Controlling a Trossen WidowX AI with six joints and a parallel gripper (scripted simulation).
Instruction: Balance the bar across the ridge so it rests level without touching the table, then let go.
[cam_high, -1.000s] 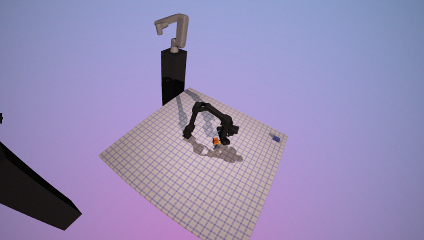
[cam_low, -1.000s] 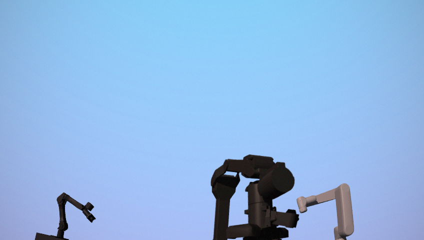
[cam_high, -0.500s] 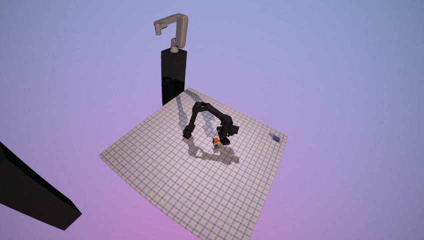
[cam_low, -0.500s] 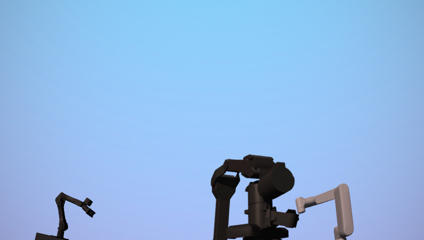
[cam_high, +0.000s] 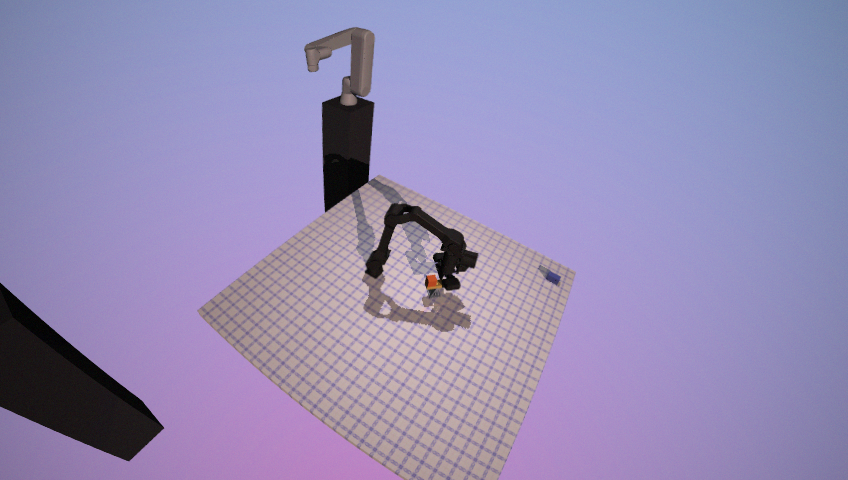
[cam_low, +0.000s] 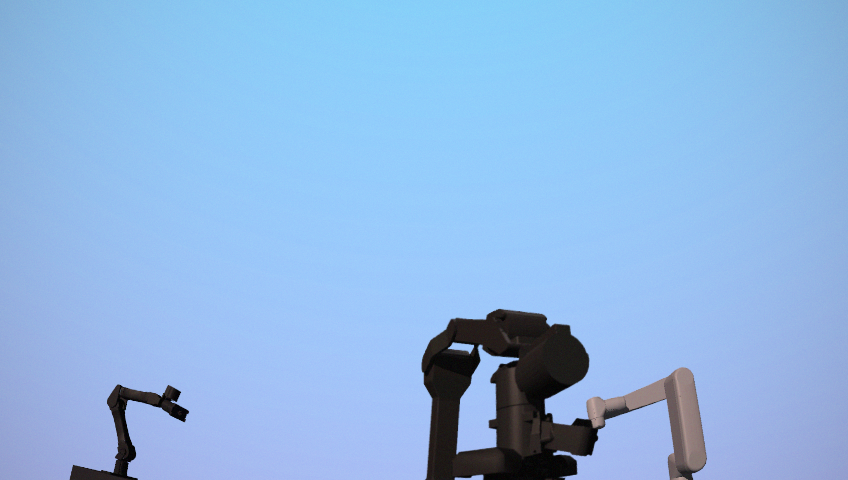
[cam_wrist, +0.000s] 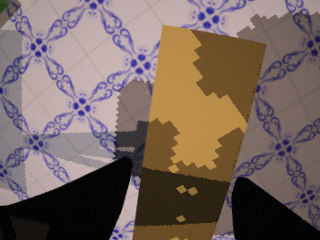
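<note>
Now: the tan-brown bar 2 cm behind my gripper tip, 2 cm to the right of it and 2 cm above it. The rest, counted from my gripper tip: green block (7 cm behind, 15 cm to the left, 5 cm below); then blue block (44 cm ahead, 42 cm to the left, 5 cm below).
</note>
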